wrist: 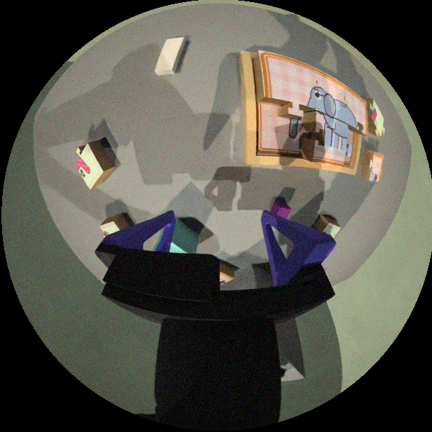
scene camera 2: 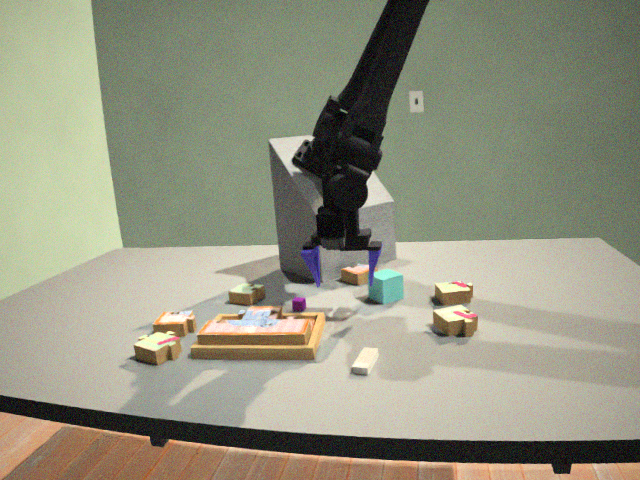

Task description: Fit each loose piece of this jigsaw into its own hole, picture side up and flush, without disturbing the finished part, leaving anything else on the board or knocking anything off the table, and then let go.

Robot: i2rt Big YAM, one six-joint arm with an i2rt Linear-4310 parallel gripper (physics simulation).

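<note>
The jigsaw's wooden frame holds the finished elephant part. In the wrist view a sunken, picture-lined gap shows at its lower left. One pink, orange-edged loose piece lies picture side up behind the gripper, partly hidden in both views. Another lies picture side up beyond the frame's far side in the wrist view. My gripper is open and empty above the table, between the purple cube and the teal cube.
A teal cube, purple cube and white block lie around. Cream-and-pink pieces stand at both sides; a greenish piece lies behind the frame. A grey wedge stands behind.
</note>
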